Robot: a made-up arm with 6 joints. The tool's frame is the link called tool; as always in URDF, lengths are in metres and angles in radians.
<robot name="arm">
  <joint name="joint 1" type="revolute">
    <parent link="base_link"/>
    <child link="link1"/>
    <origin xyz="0 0 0.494"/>
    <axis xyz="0 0 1"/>
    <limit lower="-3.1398" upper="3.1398"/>
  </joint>
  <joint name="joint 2" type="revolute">
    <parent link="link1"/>
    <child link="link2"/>
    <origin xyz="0 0 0"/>
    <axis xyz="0 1 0"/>
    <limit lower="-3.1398" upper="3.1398"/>
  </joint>
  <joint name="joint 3" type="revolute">
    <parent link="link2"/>
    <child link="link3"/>
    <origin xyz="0 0 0.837"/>
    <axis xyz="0 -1 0"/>
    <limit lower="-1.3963" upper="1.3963"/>
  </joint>
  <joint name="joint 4" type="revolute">
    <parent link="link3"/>
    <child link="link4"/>
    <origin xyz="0 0 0"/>
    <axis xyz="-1 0 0"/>
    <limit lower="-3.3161" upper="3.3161"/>
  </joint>
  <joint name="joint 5" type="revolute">
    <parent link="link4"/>
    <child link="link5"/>
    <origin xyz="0.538 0 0"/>
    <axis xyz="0 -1 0"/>
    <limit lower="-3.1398" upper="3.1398"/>
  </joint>
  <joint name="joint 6" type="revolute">
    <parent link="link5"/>
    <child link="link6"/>
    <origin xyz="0 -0.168 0"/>
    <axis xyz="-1 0 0"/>
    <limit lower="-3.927" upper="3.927"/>
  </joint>
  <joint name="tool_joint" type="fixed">
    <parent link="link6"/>
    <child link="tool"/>
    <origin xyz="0 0 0"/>
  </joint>
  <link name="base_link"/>
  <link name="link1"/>
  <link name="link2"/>
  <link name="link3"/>
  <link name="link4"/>
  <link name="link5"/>
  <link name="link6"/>
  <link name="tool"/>
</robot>
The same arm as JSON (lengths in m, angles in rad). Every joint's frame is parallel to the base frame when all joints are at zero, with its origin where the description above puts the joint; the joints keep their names.
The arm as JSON. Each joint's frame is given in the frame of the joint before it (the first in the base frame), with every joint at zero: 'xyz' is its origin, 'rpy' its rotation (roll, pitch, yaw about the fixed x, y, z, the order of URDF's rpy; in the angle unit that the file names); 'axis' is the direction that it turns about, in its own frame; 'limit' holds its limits. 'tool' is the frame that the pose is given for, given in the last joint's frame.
{"units": {"length": "m", "angle": "rad"}, "joints": [{"name": "joint 1", "type": "revolute", "origin": {"xyz": [0.0, 0.0, 0.494], "rpy": [0.0, 0.0, 0.0]}, "axis": "+z", "limit": {"lower": -3.1398, "upper": 3.1398}}, {"name": "joint 2", "type": "revolute", "origin": {"xyz": [0.0, 0.0, 0.0], "rpy": [0.0, 0.0, 0.0]}, "axis": "+y", "limit": {"lower": -3.1398, "upper": 3.1398}}, {"name": "joint 3", "type": "revolute", "origin": {"xyz": [0.0, 0.0, 0.837], "rpy": [0.0, 0.0, 0.0]}, "axis": "-y", "limit": {"lower": -1.3963, "upper": 1.3963}}, {"name": "joint 4", "type": "revolute", "origin": {"xyz": [0.0, 0.0, 0.0], "rpy": [0.0, 0.0, 0.0]}, "axis": "-x", "limit": {"lower": -3.3161, "upper": 3.3161}}, {"name": "joint 5", "type": "revolute", "origin": {"xyz": [0.538, 0.0, 0.0], "rpy": [0.0, 0.0, 0.0]}, "axis": "-y", "limit": {"lower": -3.1398, "upper": 3.1398}}, {"name": "joint 6", "type": "revolute", "origin": {"xyz": [0.0, -0.168, 0.0], "rpy": [0.0, 0.0, 0.0]}, "axis": "-x", "limit": {"lower": -3.927, "upper": 3.927}}], "tool": {"origin": {"xyz": [0.0, 0.0, 0.0], "rpy": [0.0, 0.0, 0.0]}}}
